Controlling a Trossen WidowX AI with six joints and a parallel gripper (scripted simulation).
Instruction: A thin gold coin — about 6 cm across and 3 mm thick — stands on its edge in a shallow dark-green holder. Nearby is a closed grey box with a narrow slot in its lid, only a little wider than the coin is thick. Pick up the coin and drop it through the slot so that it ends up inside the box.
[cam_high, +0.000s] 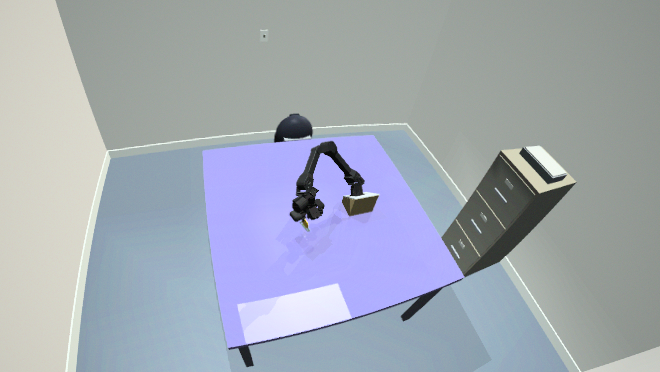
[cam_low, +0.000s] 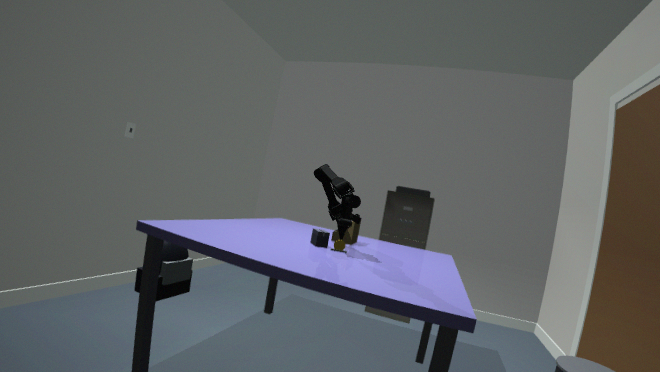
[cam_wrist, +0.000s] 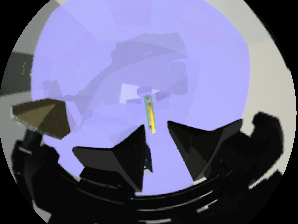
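The gold coin is 3 cm below my gripper tip.
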